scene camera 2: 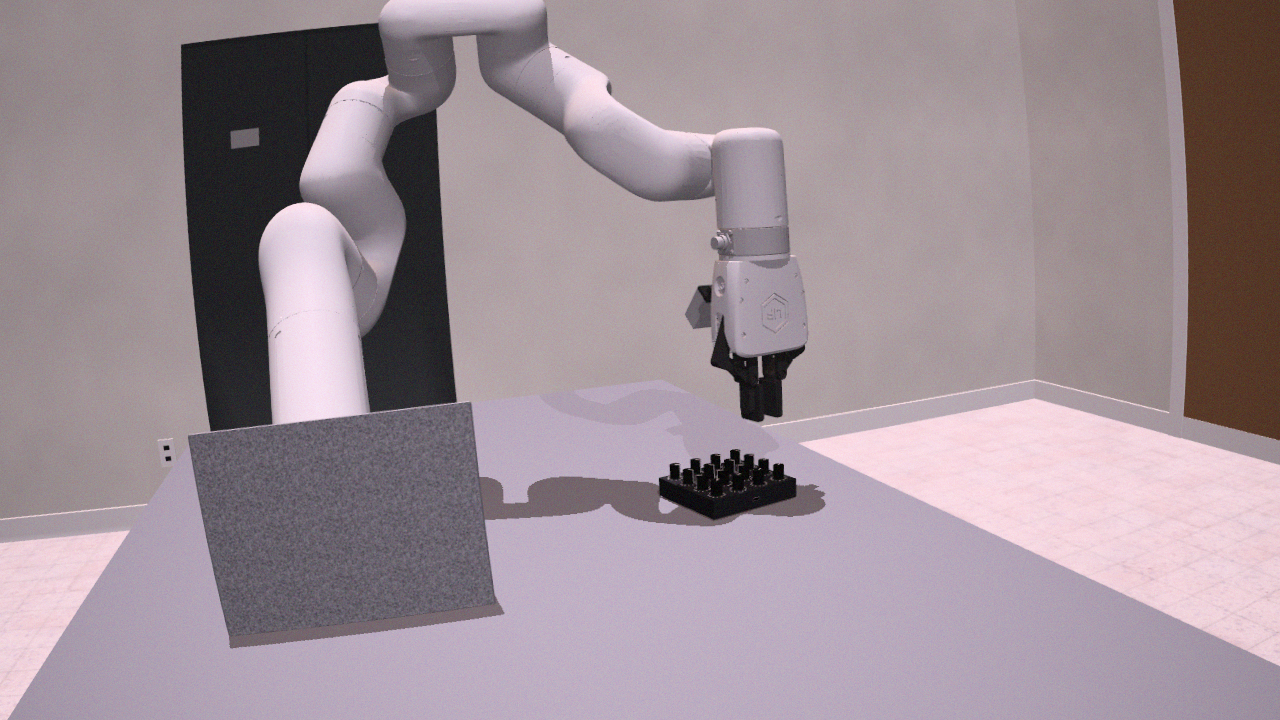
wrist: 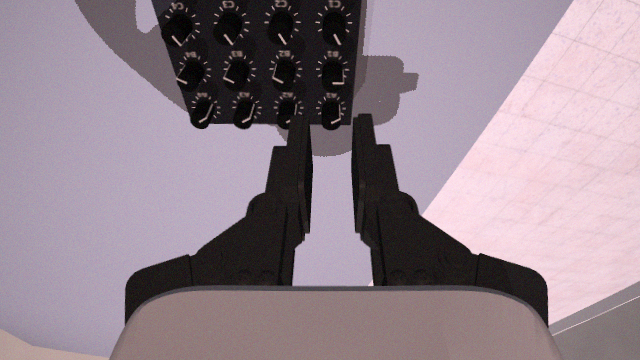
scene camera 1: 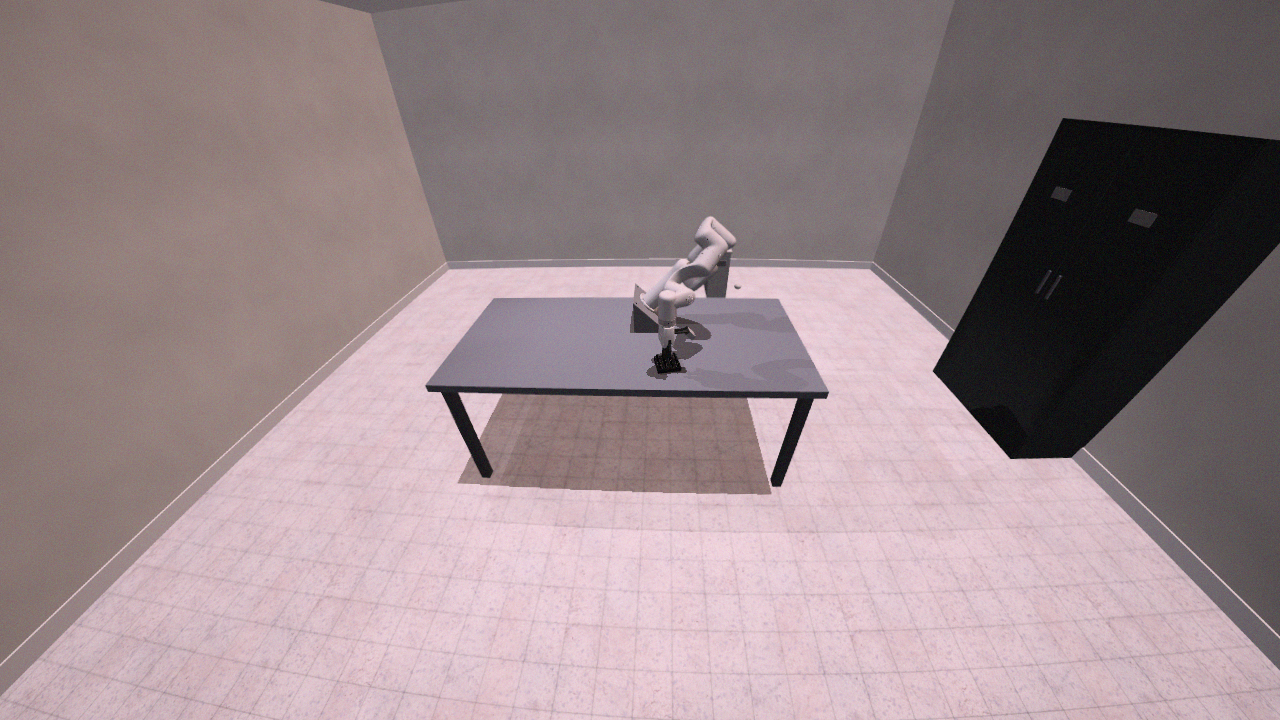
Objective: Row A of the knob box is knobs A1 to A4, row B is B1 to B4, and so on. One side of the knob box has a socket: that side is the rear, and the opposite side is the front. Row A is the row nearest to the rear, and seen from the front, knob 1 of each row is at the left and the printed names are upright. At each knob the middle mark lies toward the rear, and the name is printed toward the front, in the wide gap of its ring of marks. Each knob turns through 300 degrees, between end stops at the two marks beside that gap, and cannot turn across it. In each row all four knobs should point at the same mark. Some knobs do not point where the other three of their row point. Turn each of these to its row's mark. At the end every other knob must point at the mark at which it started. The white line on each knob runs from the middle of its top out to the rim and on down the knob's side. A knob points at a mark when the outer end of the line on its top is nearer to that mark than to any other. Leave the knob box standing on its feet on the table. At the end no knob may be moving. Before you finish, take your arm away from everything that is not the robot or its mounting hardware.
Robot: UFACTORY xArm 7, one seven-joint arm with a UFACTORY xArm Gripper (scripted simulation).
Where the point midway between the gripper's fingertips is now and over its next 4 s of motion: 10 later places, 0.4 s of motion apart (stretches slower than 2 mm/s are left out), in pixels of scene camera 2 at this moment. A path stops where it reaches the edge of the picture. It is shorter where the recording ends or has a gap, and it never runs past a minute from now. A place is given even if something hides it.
The gripper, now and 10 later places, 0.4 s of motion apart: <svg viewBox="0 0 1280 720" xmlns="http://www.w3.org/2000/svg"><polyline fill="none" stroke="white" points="761,417 762,422 762,430 762,443 763,453 763,456 763,459 763,465 763,458 762,439 762,432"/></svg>
